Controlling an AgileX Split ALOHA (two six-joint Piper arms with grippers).
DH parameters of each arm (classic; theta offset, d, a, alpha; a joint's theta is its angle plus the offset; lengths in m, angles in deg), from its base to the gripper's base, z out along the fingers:
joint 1: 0 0.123 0 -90
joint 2: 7.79 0 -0.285 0
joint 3: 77.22 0 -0.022 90
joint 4: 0 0.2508 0 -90
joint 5: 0 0 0.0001 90
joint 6: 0 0.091 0 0
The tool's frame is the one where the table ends.
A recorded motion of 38 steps. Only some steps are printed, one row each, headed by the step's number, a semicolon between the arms.
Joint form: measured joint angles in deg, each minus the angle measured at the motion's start. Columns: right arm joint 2, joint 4, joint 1, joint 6, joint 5, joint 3; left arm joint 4, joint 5, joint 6, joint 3, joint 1, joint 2.
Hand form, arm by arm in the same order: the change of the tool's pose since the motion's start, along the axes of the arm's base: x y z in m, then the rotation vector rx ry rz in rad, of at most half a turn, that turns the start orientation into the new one. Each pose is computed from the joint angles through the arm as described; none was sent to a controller.
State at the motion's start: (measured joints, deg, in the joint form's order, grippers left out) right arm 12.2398 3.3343 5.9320 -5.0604 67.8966 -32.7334; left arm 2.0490 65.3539 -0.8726 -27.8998 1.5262 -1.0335
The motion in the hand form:
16: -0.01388 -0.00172 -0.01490 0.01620 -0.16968 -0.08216; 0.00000 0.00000 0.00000 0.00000 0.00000 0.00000
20: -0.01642 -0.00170 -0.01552 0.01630 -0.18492 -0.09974; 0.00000 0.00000 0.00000 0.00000 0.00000 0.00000
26: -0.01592 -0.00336 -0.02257 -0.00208 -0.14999 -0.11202; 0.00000 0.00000 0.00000 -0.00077 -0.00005 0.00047
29: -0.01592 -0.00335 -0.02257 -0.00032 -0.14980 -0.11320; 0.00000 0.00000 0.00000 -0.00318 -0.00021 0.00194
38: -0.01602 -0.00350 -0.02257 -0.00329 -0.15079 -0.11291; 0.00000 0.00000 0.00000 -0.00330 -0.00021 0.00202
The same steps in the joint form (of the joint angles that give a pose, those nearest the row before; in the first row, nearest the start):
16: -9.37 0.05 -4.40 0.14 -4.97 4.57; 0.00 0.00 0.00 0.00 0.00 0.00
20: -10.43 0.10 -5.44 0.14 -4.89 4.67; 0.00 0.00 0.00 0.00 0.00 0.00
26: -10.62 -1.10 -5.53 0.37 -3.76 5.79; 0.00 0.00 -0.05 0.00 0.00 0.00
29: -10.62 -1.09 -5.52 0.49 -3.76 5.79; 0.00 0.00 -0.21 0.00 0.00 0.00
38: -10.67 -1.19 -5.52 0.39 -3.76 5.79; 0.00 0.00 -0.22 0.00 0.00 0.00

